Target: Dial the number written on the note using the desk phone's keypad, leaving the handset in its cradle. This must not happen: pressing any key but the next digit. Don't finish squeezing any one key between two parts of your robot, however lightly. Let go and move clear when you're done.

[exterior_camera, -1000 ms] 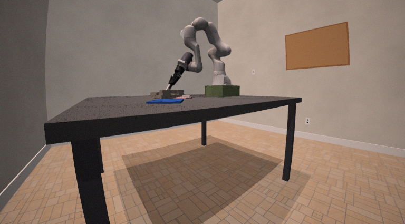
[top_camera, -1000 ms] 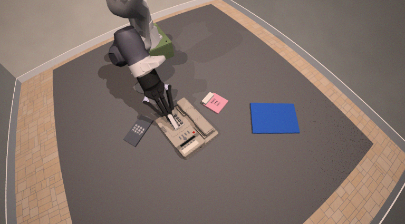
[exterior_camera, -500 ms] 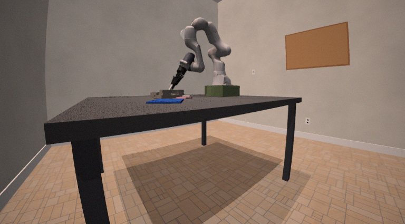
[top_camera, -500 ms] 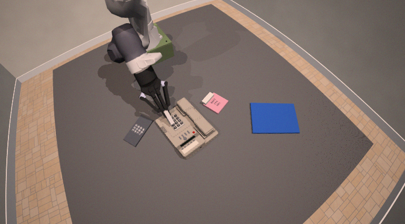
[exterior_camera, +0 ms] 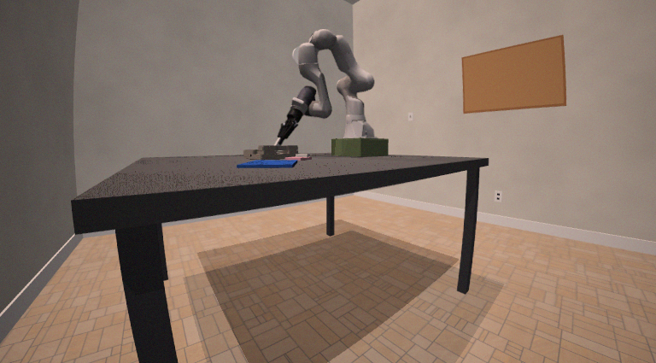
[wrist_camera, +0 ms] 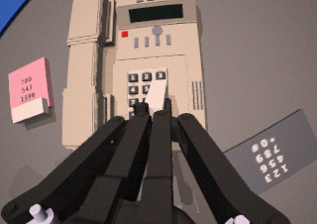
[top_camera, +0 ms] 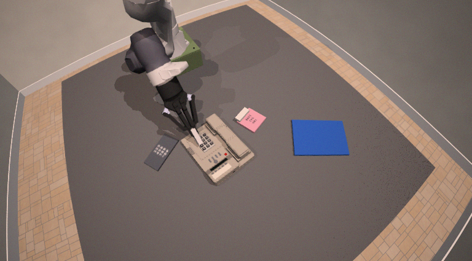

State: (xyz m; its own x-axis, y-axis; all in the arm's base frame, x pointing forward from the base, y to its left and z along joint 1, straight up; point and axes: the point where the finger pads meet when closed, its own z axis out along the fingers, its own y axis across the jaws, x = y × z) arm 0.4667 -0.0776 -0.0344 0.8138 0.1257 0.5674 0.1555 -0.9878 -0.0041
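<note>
My gripper is now 10 cm to the right of the handset, 4 cm short of it and 2 cm above it. Round my hand: pink note 22 cm to the left, 6 cm below, 1 cm ahead; blue mat 41 cm to the left, 22 cm ahead, 7 cm below.
</note>
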